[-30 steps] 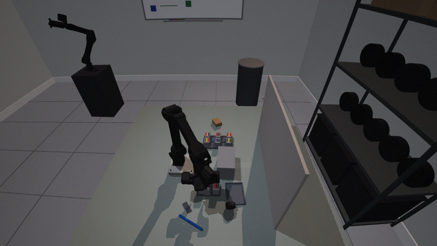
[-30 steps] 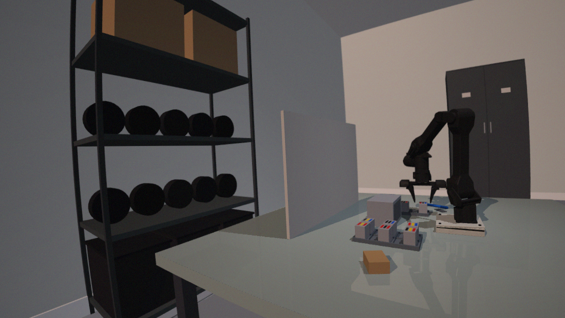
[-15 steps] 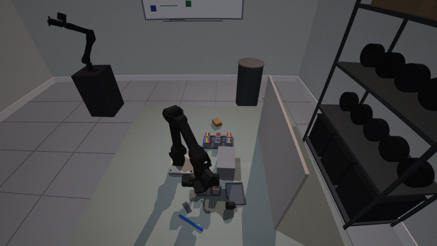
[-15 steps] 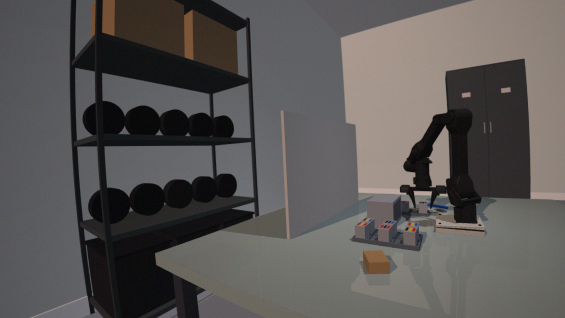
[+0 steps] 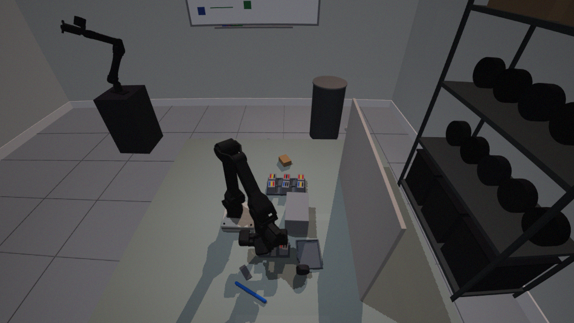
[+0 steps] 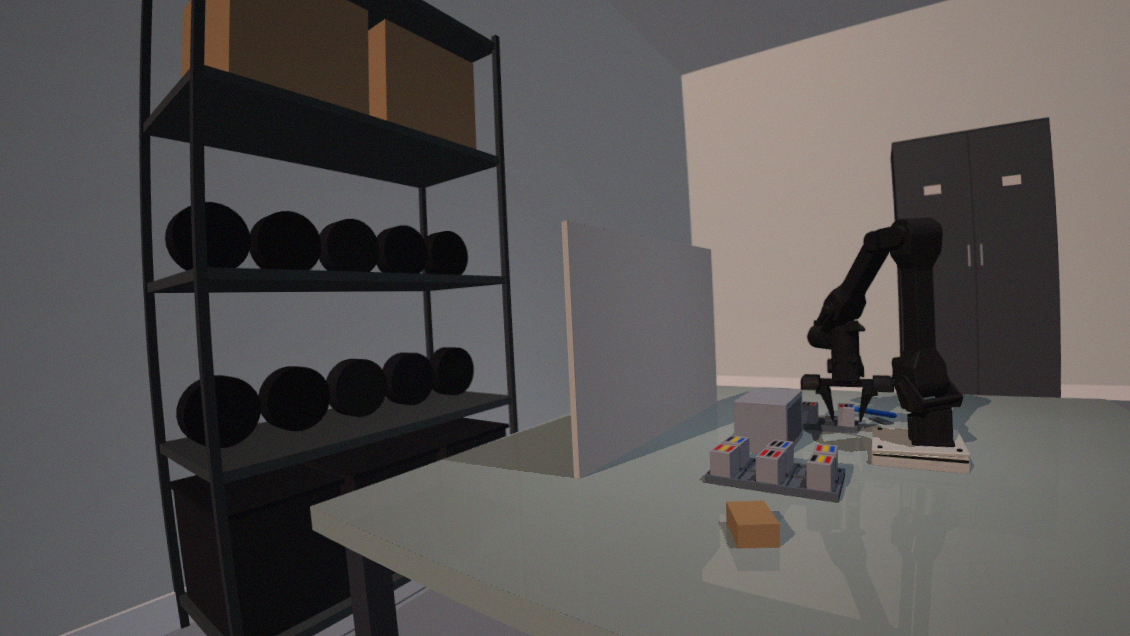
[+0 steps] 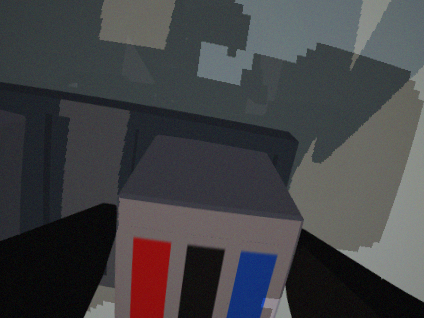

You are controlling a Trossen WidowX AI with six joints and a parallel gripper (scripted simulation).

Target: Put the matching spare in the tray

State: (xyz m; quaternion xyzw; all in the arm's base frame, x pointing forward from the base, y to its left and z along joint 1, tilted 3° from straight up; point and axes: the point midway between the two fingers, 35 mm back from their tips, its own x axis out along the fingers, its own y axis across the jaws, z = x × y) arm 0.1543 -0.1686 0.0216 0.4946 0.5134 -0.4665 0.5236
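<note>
Right now the low grey holder is 4 cm ahead of my gripper tip and 1 cm below it. From my gripper tip the other things lie so: black tape roll 16 cm ahead, 9 cm to the right, 1 cm above; dark tray 18 cm ahead, 1 cm to the right, 1 cm below; blue pen 4 cm behind, 17 cm to the right, 1 cm below.
</note>
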